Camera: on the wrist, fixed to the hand. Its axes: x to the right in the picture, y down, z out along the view.
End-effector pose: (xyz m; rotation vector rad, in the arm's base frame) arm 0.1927 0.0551 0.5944 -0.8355 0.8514 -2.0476
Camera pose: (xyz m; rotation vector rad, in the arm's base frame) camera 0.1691 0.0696 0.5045 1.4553 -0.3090 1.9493
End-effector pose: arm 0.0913 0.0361 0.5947 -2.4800 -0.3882 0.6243
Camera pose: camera 0.1150 -0.0490 0.6269 -1.6105 -2.2348 -0.0351
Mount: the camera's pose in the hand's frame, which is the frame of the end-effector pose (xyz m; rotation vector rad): -0.0245 0.0537 -0.0732 -0.3719 -0.1019 -1.5616
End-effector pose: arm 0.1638 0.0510 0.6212 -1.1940 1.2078 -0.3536
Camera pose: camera 0.0729 0.0535 0.5971 -2.2834 -0.0064 -1.2026
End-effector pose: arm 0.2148 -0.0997 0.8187 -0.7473 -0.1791 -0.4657
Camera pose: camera 0.2178 -0.1075 0.7250 -0.8848 -0.7988 -1.9802
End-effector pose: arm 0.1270 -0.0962 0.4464 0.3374 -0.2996 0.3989
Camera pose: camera 0.0985 -0.0301 0.3859 0.1455 -0.1329 -1.2001
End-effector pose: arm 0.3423 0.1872 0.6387 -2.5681 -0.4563 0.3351
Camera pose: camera 0.3569 0.1021 0.6760 -1.7014 -2.3965 -0.2261
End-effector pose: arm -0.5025 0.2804 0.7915 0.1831 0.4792 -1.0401
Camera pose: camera -0.4879 0.3534 0.7341 -0.7039 0.7070 -2.4147
